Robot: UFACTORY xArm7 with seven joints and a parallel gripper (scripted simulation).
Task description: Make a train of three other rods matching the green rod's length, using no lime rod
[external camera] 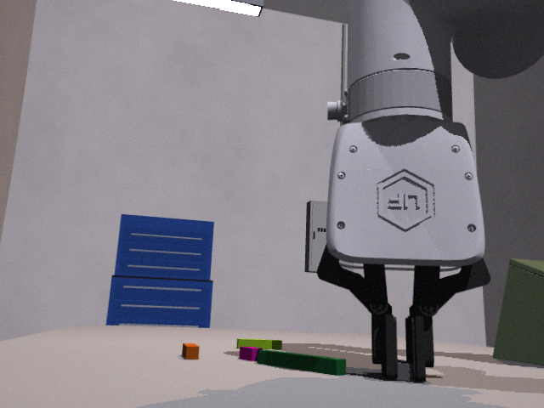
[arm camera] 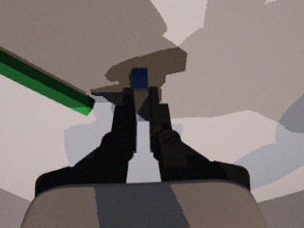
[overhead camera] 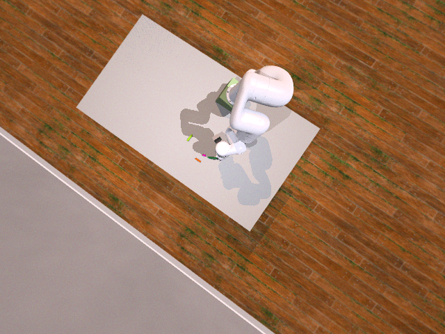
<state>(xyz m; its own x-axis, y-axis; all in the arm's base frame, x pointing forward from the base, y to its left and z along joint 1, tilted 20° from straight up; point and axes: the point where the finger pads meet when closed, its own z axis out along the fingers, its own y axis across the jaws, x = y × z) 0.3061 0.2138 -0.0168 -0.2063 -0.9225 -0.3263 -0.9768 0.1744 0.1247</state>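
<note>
Now: hand 20 mm above the grey rod. The rest, counted from my hand: magenta rod 90 mm ahead, 100 mm to the right, 20 mm below; blue rod 10 mm behind, 20 mm to the right, 20 mm below; green rod 60 mm ahead, 40 mm to the right, 20 mm below.
</note>
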